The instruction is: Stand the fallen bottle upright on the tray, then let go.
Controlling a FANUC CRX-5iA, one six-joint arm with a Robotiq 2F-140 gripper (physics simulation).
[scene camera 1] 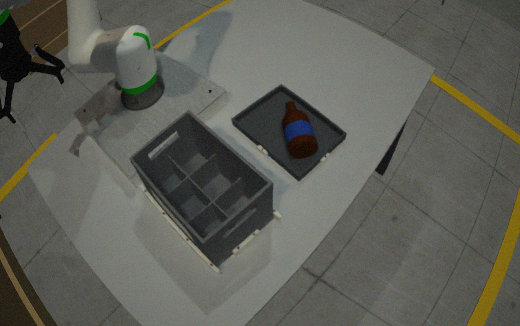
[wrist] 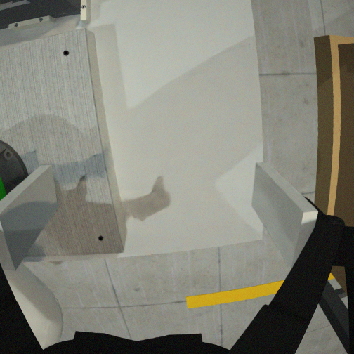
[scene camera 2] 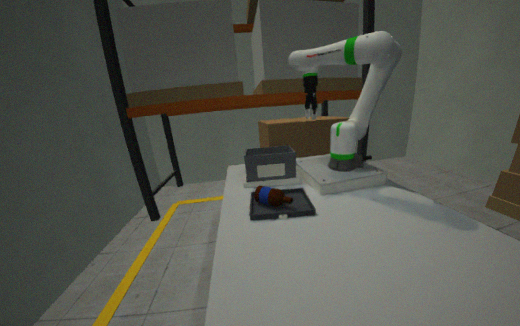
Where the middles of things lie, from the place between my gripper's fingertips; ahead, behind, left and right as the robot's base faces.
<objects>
I see the brown bottle [scene camera 1: 300, 138] 520 mm to the left of my hand, 330 mm ahead of it and 280 mm below it.
</objects>
